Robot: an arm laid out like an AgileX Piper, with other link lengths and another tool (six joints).
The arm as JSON. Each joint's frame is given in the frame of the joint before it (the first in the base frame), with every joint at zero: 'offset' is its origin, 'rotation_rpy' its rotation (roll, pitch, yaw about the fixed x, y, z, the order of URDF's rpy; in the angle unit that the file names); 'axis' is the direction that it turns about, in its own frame. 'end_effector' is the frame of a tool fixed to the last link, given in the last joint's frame.
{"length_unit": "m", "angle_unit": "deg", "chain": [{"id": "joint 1", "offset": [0.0, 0.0, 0.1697], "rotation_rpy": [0.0, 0.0, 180.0], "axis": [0.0, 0.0, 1.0]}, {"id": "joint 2", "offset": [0.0, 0.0, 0.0], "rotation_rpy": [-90.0, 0.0, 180.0], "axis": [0.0, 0.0, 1.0]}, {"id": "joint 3", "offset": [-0.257, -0.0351, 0.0], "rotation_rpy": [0.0, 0.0, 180.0], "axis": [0.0, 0.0, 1.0]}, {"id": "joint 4", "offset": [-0.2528, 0.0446, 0.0], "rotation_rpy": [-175.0, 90.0, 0.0], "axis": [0.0, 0.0, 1.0]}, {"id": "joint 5", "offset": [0.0, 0.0, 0.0], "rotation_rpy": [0.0, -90.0, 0.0], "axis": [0.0, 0.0, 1.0]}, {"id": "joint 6", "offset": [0.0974, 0.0, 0.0], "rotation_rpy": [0.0, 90.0, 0.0], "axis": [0.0, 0.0, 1.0]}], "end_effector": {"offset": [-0.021, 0.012, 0.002], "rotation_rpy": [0.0, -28.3, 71.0]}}
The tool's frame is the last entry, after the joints.
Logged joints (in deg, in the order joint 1, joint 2, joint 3, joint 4, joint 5, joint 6), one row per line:
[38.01 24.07 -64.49 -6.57 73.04 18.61]
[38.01 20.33 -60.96 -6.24 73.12 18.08]
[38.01 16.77 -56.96 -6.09 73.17 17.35]
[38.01 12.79 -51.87 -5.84 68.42 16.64]
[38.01 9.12 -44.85 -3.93 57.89 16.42]
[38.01 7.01 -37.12 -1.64 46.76 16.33]
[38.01 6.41 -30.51 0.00 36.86 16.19]
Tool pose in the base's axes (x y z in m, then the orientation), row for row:
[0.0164 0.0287 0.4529 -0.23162 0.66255 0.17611 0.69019]
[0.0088 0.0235 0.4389 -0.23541 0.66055 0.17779 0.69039]
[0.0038 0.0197 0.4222 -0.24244 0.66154 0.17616 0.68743]
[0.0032 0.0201 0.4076 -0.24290 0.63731 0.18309 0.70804]
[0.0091 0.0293 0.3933 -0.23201 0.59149 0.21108 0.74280]
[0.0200 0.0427 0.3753 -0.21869 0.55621 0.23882 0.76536]
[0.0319 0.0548 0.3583 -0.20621 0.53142 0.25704 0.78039]
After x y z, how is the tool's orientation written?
As a quaternion, x y z w.
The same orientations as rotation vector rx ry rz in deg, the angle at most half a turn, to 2 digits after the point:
[-29.67 84.88 22.56]
[-30.16 84.62 22.78]
[-31.09 84.85 22.59]
[-30.90 81.09 23.30]
[-29.13 74.26 26.50]
[-27.22 69.24 29.73]
[-25.53 65.79 31.82]

